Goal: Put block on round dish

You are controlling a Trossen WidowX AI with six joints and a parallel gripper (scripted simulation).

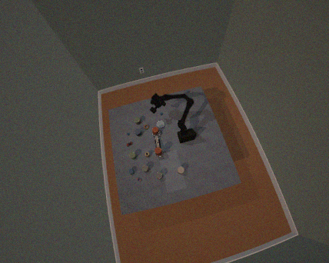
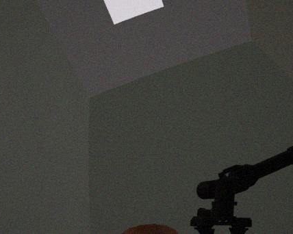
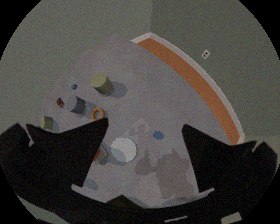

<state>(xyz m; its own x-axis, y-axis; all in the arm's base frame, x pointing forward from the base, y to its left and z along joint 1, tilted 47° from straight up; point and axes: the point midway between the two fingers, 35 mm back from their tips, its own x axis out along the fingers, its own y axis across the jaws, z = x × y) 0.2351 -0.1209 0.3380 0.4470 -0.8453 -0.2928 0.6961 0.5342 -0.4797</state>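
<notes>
Now: the orange cup 5 cm ahead of my gripper tip, 19 cm to the left of it and 17 cm below it. Also, from my gripper tip: balance beam: 5 cm ahead, 35 cm to the left, 19 cm below.
</notes>
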